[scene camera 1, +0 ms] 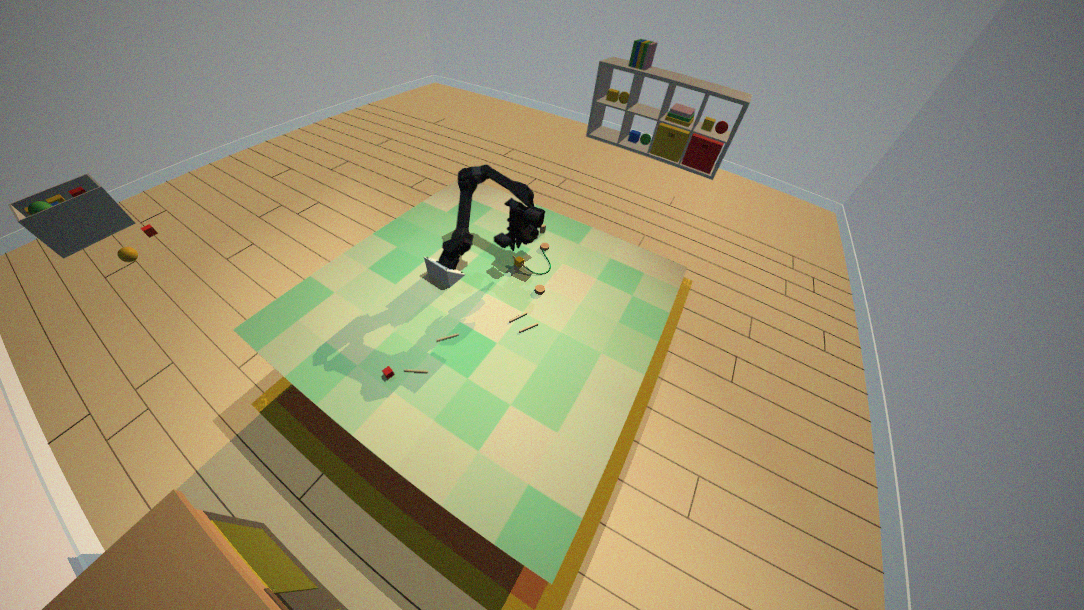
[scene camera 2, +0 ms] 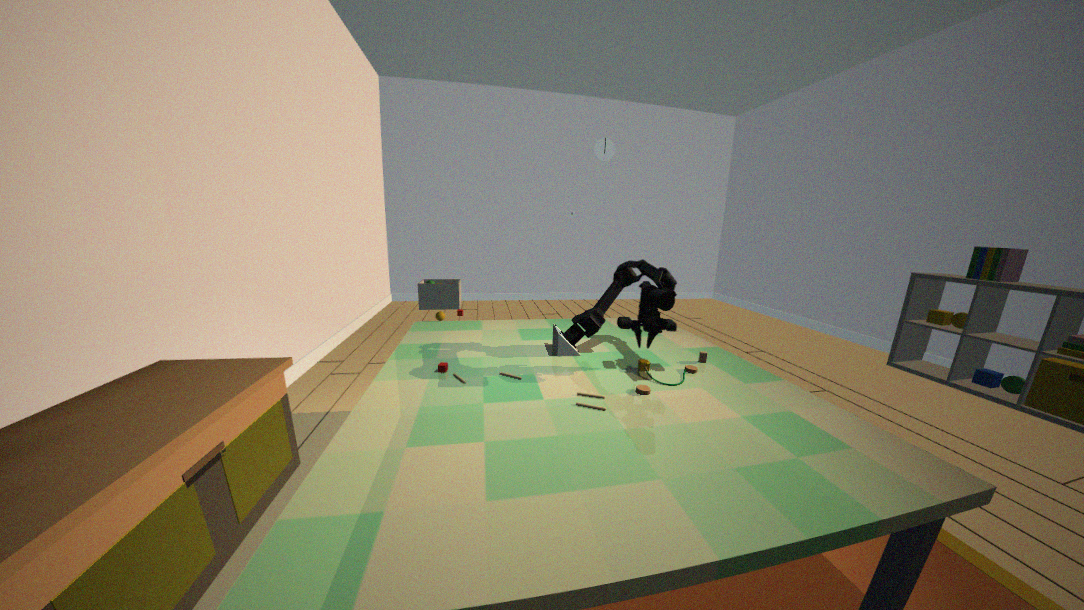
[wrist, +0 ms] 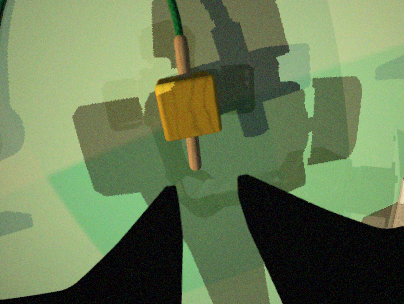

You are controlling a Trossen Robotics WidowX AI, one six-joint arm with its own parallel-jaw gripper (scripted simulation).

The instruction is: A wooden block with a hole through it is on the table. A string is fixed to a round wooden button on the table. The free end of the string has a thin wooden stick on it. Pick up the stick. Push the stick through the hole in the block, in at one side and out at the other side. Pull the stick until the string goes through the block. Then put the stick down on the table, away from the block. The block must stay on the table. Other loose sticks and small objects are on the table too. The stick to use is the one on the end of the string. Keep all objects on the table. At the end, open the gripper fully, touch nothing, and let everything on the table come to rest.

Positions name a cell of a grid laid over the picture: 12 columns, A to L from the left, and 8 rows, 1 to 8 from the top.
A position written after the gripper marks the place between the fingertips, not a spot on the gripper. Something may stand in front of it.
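Note:
The gripper (scene camera 2: H5) (scene camera 1: F4) (wrist: G6) is visible. A yellow wooden block (wrist: F3) and a thin wooden stick (wrist: F2) are visible too.

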